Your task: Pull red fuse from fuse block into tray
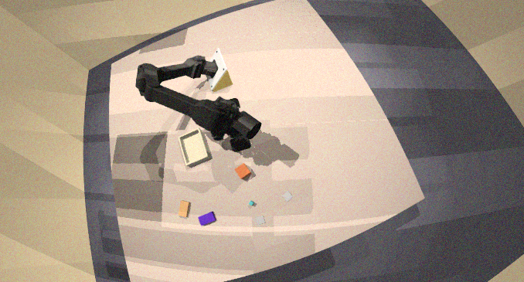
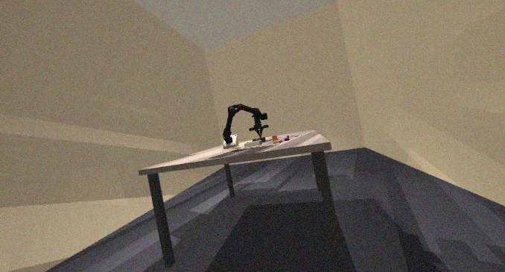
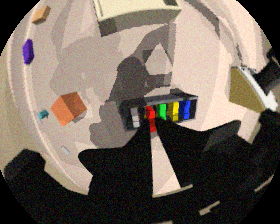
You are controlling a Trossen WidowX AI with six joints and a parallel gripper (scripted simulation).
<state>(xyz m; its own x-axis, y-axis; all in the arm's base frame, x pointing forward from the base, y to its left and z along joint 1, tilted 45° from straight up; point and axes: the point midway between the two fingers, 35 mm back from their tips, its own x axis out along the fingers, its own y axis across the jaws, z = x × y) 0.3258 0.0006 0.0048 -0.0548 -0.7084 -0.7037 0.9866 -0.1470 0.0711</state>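
The cream tray is 200 mm to the right of my gripper tip, 50 mm below it and 40 mm behind it. From my gripper tip the other things lie so: red fuse: 10 mm below.
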